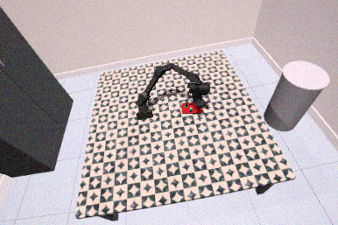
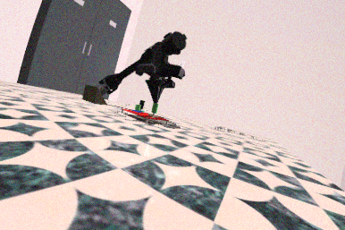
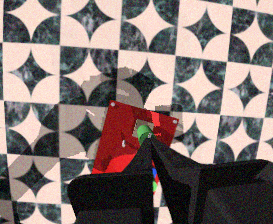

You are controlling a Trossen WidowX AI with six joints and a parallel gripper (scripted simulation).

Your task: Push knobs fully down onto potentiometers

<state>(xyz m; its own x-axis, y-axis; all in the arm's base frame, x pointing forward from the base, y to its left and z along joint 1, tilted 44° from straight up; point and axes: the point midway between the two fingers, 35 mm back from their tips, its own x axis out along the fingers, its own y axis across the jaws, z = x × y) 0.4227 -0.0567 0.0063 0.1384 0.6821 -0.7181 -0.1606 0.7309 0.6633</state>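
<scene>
Right now my gripper tip is 1 cm above the green knob. From my gripper tip the other things lie so: dark knob 9 cm behind, 3 cm to the left, 2 cm below.
</scene>
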